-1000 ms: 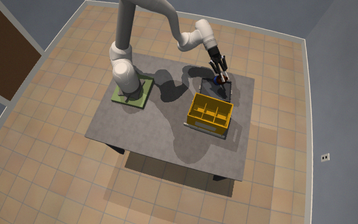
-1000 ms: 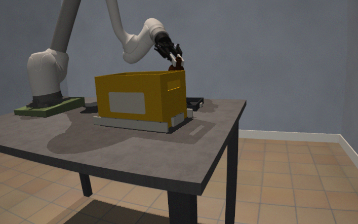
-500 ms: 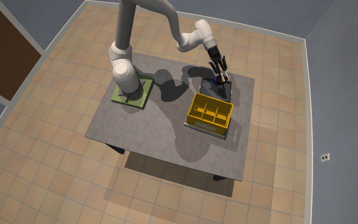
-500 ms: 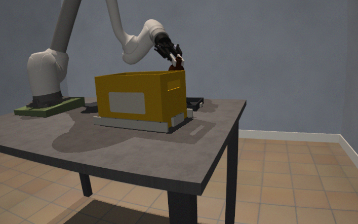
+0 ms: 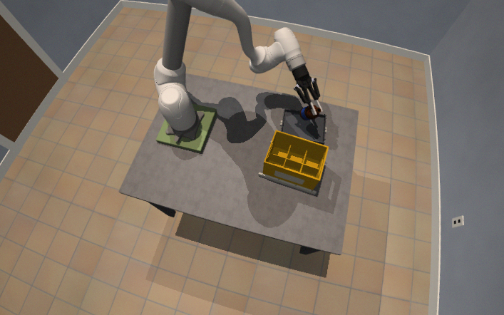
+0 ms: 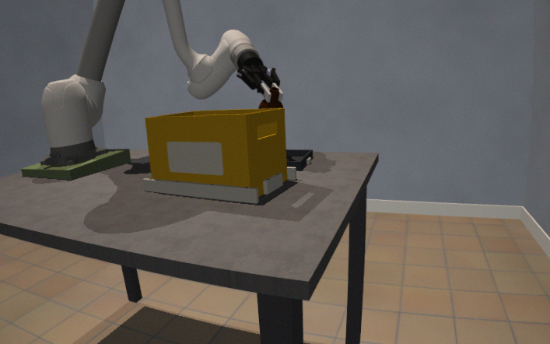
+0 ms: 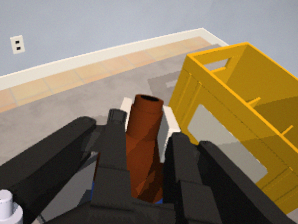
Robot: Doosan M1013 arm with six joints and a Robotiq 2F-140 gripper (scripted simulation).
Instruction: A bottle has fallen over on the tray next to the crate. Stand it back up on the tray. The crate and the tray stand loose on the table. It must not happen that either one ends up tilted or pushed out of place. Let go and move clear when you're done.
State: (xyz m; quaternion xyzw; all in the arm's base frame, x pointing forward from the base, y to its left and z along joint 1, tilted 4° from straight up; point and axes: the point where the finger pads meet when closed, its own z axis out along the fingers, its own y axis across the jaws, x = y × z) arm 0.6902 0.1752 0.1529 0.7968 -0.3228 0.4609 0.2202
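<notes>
Now: the bottle 1 cm behind my hand, 1 cm to the left of it and 6 cm below it. From my hand the other things lie so: yellow crate 4 cm behind, 26 cm to the right, 13 cm below; then tray 3 cm behind, 20 cm below.
</notes>
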